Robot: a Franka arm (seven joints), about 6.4 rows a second.
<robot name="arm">
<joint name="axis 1" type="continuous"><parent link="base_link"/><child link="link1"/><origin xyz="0 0 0.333" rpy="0 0 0"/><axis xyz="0 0 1"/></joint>
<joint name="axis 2" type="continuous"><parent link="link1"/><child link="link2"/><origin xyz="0 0 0" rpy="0 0 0"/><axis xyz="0 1 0"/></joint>
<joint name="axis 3" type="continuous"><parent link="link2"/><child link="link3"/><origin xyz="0 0 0.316" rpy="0 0 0"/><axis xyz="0 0 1"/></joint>
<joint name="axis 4" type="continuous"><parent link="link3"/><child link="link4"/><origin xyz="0.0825 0 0" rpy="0 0 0"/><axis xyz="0 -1 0"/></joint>
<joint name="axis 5" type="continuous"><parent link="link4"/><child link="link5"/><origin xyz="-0.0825 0 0.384" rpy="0 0 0"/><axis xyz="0 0 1"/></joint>
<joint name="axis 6" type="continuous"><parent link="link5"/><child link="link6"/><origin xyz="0 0 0" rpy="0 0 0"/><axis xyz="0 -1 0"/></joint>
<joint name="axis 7" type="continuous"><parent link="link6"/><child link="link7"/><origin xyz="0.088 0 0" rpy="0 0 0"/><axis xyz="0 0 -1"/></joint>
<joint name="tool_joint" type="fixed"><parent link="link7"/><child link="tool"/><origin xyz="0 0 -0.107" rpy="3.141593 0 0"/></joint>
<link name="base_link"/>
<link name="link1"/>
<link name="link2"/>
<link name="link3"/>
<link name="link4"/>
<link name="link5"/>
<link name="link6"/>
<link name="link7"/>
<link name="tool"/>
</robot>
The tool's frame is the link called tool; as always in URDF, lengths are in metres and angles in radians. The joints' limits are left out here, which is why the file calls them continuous.
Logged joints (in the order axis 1, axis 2, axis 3, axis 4, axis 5, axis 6, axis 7), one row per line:
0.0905, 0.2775, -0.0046, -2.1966, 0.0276, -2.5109, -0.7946
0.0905, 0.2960, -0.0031, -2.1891, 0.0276, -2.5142, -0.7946
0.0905, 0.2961, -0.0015, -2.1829, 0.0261, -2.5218, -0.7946
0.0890, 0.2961, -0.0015, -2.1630, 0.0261, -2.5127, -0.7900
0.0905, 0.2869, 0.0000, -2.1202, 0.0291, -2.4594, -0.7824
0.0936, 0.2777, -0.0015, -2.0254, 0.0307, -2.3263, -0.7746
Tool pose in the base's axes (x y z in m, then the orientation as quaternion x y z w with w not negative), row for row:
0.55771, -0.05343, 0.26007, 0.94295, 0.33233, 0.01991, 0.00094
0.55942, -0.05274, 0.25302, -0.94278, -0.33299, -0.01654, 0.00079
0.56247, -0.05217, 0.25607, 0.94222, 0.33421, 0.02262, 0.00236
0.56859, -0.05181, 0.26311, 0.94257, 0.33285, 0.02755, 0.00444
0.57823, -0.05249, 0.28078, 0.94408, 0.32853, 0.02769, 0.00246
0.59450, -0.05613, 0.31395, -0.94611, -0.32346, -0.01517, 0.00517
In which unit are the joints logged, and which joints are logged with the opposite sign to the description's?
The joints are logged in radians. Opposite sign: axis 1, axis 6.
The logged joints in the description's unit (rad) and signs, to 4 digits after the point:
-0.0905, 0.2775, -0.0046, -2.1966, 0.0276, 2.5109, -0.7946
-0.0905, 0.2960, -0.0031, -2.1891, 0.0276, 2.5142, -0.7946
-0.0905, 0.2961, -0.0015, -2.1829, 0.0261, 2.5218, -0.7946
-0.0890, 0.2961, -0.0015, -2.1630, 0.0261, 2.5127, -0.7900
-0.0905, 0.2869, 0.0000, -2.1202, 0.0291, 2.4594, -0.7824
-0.0936, 0.2777, -0.0015, -2.0254, 0.0307, 2.3263, -0.7746

